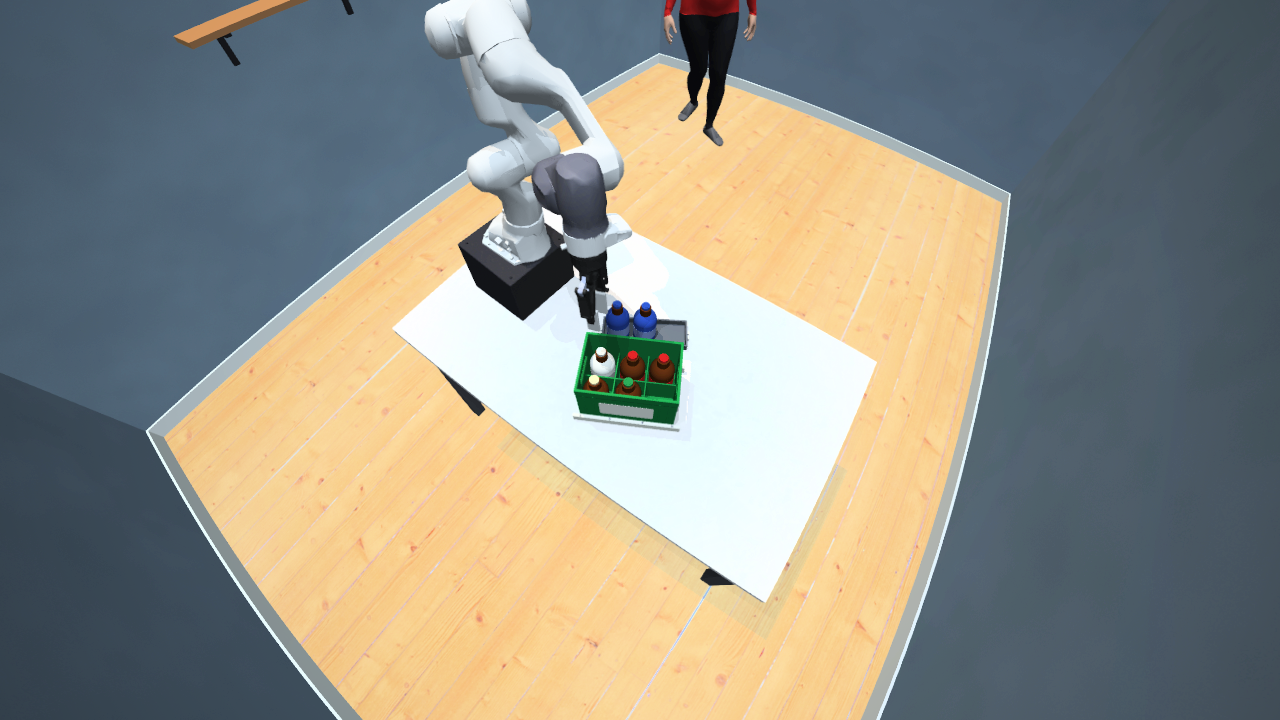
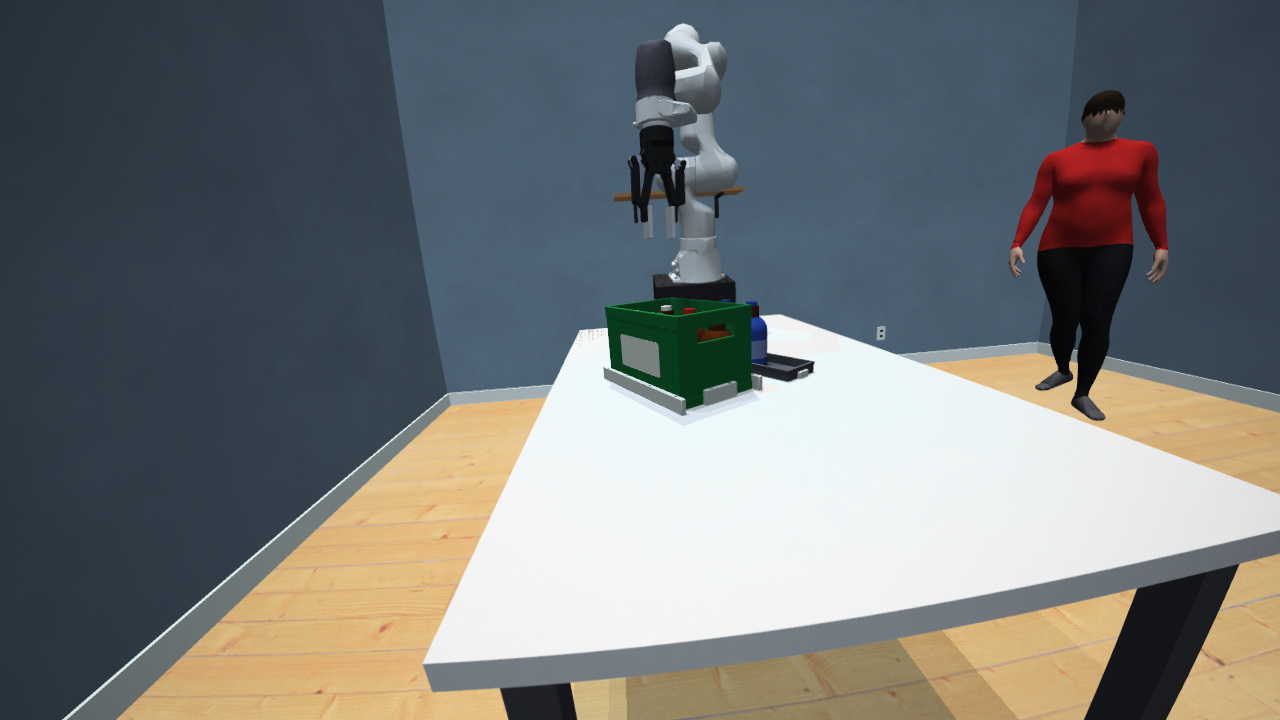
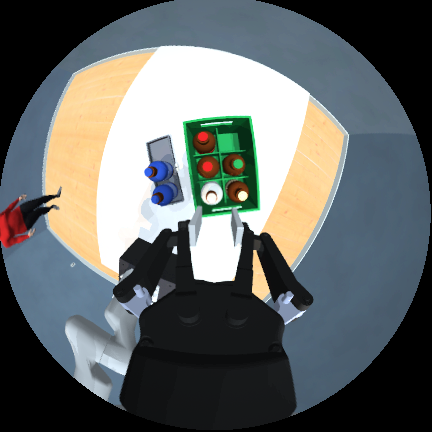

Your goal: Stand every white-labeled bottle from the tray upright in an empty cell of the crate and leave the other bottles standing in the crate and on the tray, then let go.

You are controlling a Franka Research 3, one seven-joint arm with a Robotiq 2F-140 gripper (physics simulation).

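My gripper (image 1: 594,313) (image 2: 659,223) (image 3: 216,214) is partly open and empty, above and behind the crate's end with the white bottle. The green crate (image 1: 586,405) (image 2: 671,351) (image 3: 254,160) holds upright bottles: a white one (image 1: 602,363) (image 3: 211,193), two brown ones with red caps, one brown with a green cap (image 3: 233,164) and one brown with a cream cap (image 3: 237,191). One corner cell shows no bottle. Two blue bottles (image 1: 617,319) (image 3: 164,194) stand on the dark tray (image 1: 673,331) (image 2: 787,368) (image 3: 160,146); its far end holds none. Bottle labels inside the crate are mostly hidden.
The crate sits between low light-grey strips (image 2: 644,391) on the white table (image 1: 760,447) (image 2: 805,537). The tray lies close beside the crate's long side. The robot's black base block (image 1: 514,277) stands behind them. A person in red (image 2: 1096,197) stands on the floor beyond the table.
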